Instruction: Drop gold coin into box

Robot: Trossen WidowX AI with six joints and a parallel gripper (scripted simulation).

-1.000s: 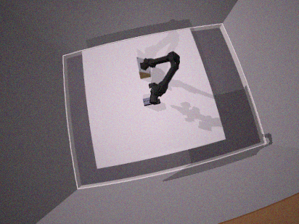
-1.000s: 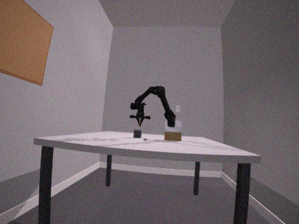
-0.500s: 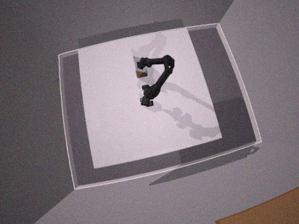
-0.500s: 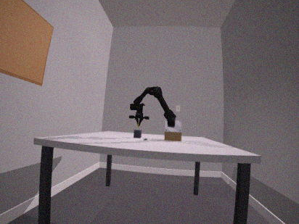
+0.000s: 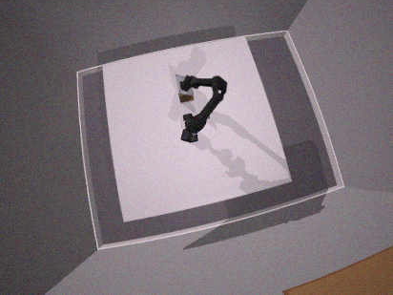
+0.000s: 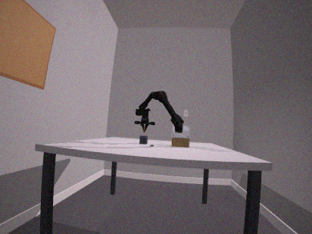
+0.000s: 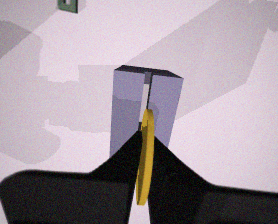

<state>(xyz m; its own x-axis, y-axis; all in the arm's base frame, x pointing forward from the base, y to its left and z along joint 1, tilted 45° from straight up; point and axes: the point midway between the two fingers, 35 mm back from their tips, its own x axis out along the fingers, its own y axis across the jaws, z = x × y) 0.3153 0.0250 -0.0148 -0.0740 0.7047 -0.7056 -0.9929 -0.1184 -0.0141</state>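
Now: the gold coin 20 mm above my gripper tip.
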